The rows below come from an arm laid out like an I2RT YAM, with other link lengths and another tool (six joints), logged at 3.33 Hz.
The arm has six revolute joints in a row. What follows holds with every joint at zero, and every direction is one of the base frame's. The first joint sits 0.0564 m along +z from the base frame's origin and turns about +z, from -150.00 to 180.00 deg. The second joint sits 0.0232 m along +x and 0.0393 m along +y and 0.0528 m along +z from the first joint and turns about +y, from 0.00 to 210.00 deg. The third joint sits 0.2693 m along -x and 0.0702 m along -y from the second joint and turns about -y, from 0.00 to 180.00 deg. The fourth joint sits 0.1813 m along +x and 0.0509 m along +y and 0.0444 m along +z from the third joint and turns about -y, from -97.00 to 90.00 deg. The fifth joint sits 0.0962 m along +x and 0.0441 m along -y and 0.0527 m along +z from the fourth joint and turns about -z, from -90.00 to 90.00 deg. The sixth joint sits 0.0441 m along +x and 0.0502 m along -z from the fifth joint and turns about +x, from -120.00 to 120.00 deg. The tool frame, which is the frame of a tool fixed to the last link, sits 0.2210 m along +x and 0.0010 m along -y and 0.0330 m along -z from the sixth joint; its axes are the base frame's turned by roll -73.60, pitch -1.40 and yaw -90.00 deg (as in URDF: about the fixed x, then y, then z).
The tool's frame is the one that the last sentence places.
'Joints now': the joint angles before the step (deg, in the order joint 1, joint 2, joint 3, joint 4, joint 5, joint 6). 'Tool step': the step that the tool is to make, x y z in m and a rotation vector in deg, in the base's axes. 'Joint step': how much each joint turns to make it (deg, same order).
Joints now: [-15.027, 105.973, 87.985, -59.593, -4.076, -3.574]
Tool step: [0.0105, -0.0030, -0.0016, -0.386, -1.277, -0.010]
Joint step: [0.004, 0.606, -0.011, 1.951, 0.044, 0.004]
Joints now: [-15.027, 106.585, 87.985, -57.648, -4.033, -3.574]
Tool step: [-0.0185, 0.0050, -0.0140, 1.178, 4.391, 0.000]
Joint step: [0.007, 2.266, -0.026, -2.254, 0.002, 0.006]
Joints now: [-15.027, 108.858, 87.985, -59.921, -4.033, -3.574]
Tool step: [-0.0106, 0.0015, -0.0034, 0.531, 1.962, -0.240]
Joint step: [-0.238, 0.555, 0.002, -1.479, 0.000, 0.002]
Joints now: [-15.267, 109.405, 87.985, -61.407, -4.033, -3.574]
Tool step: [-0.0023, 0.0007, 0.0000, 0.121, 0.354, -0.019]
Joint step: [-0.007, -0.013, 0.007, -0.392, -0.022, 0.014]
